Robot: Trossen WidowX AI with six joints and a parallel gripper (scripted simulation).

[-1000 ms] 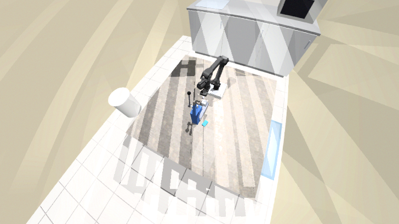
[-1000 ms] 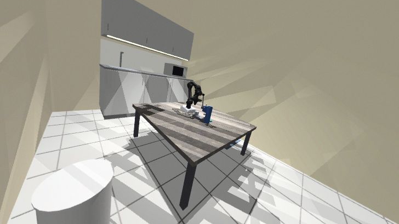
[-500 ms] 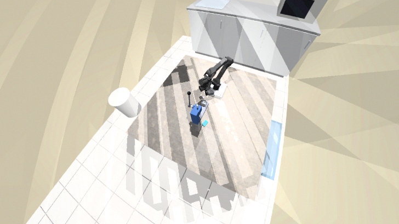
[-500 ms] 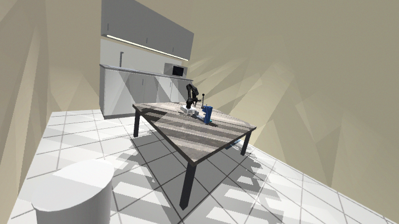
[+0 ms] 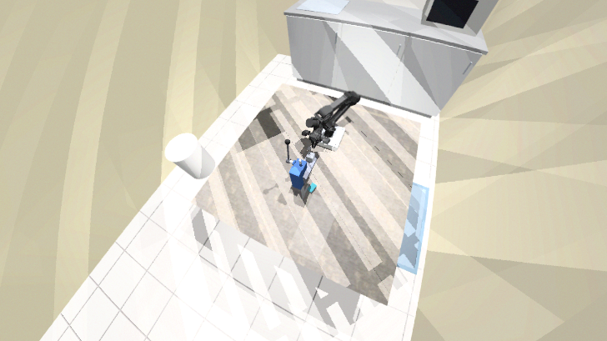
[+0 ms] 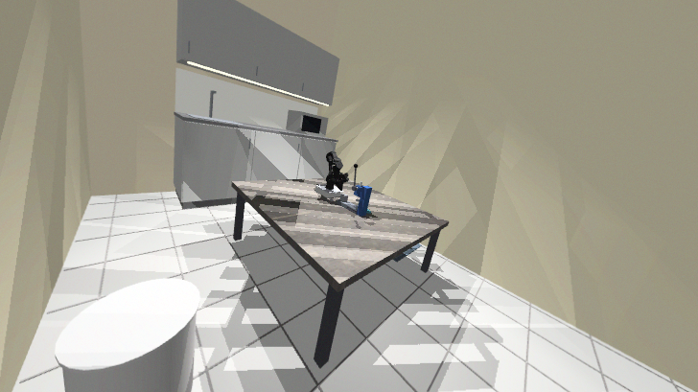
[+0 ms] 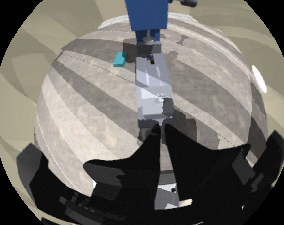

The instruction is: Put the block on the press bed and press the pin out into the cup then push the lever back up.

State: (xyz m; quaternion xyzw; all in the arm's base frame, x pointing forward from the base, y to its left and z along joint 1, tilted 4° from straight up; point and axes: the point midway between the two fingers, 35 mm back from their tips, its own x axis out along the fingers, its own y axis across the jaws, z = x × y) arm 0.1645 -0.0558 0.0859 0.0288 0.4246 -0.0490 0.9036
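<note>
Now: the round pin 40 mm ahead of my gripper tip, 30 mm below it and 10 mm to the right of it. Also, from my gripper tip: small cup (230 mm ahead, 90 mm below, 70 mm to the left); then grey lever (170 mm ahead, 170 mm above, 80 mm to the right).
</note>
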